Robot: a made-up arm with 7 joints.
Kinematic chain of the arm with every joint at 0, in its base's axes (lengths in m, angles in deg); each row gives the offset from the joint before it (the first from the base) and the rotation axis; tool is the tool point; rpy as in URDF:
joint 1: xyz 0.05 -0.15 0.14 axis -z
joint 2: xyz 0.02 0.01 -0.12 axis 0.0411 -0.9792 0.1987
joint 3: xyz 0 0.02 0.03 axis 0.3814 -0.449 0.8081
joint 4: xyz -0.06 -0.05 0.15 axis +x
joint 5: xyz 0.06 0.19 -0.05 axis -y
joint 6: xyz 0.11 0 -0.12 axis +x
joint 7: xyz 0 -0.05 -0.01 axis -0.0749 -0.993 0.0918
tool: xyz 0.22 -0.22 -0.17 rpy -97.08 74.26 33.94
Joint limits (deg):
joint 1: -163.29..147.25
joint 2: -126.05..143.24
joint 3: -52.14..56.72
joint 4: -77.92..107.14
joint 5: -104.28..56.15
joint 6: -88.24..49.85
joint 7: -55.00..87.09
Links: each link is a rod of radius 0.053 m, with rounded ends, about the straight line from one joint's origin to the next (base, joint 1, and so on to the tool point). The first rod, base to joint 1, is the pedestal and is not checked.
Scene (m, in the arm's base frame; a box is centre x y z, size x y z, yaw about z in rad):
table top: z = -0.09
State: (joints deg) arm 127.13 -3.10 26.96 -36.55 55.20 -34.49 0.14
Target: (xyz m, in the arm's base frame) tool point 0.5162 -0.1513 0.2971
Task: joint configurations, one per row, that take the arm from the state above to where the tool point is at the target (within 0.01 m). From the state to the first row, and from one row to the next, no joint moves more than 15 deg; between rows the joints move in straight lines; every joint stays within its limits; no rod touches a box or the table.
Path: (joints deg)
1: 131.15 6.17 26.44 -32.77 55.39 -45.24 12.13
2: 135.18 15.45 25.92 -29.00 55.58 -55.99 24.12
3: 139.20 24.72 25.39 -25.22 55.77 -66.74 36.11
4: 143.23 33.99 24.87 -21.45 55.96 -77.49 48.10
5: 147.25 43.26 24.35 -17.67 56.15 -88.24 60.10

